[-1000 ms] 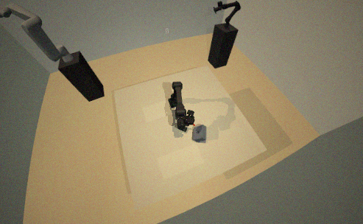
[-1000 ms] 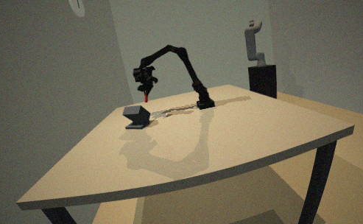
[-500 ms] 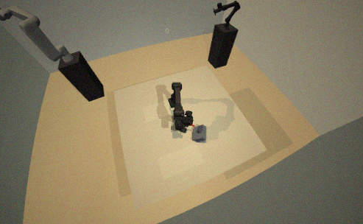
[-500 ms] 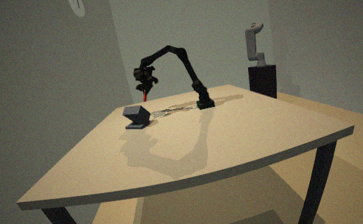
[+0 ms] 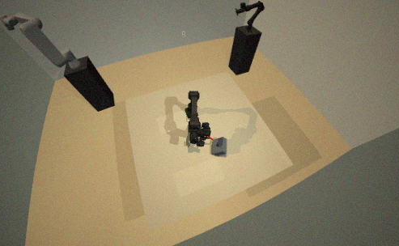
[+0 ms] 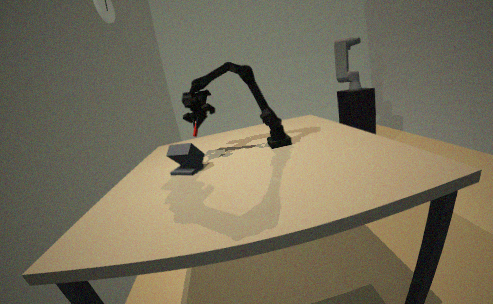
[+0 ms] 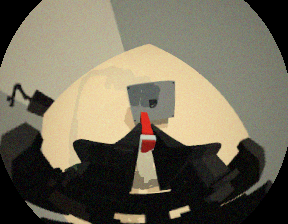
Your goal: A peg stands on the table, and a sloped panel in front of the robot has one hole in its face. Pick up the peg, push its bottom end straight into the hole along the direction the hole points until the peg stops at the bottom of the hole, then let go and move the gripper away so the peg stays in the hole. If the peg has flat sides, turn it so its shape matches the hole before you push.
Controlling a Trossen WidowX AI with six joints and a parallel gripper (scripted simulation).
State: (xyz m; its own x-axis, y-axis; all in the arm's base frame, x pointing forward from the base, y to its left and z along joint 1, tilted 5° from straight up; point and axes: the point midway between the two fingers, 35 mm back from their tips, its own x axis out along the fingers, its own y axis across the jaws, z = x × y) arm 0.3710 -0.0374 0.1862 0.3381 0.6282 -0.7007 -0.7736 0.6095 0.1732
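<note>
Right now the grey sloped panel is 100 mm below my gripper tip, 70 mm to the left of it and 70 mm ahead of it. Round my gripper tip: red peg 10 mm to the right, 10 mm above.
</note>
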